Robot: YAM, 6 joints.
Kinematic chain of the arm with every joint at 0, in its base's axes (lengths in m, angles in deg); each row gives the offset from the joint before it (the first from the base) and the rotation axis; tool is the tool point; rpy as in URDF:
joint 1: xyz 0 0 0.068 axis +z
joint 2: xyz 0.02 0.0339 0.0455 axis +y
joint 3: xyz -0.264 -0.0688 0 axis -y
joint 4: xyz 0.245 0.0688 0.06 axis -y
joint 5: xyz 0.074 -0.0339 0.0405 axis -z
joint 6: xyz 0.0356 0 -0.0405 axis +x
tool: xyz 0 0 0 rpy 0 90 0
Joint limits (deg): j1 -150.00..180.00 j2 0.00..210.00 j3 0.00..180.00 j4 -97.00..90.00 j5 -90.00..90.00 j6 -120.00..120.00
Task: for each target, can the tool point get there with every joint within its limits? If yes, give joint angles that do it. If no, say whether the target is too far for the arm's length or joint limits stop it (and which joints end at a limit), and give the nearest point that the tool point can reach.
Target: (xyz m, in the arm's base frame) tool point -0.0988 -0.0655 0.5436
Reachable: yes | joints 27.74 25.82 99.16 -37.31 19.73 38.32
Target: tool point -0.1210 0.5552 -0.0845
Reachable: yes | joints 98.92 184.48 143.53 -5.17 -70.01 61.09
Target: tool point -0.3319 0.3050 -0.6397
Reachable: no: too far | nearest point -0.2655 0.2440 -0.3626 | short by 0.291 m
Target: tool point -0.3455 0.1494 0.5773
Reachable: yes | joints -19.01 44.83 156.63 18.49 -53.81 -25.16
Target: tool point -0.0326 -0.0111 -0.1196
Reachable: yes | joints -91.89 190.00 21.44 52.16 64.84 -85.03
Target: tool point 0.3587 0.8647 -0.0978
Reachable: no: too far | nearest point 0.2413 0.5818 -0.0272 | short by 0.314 m
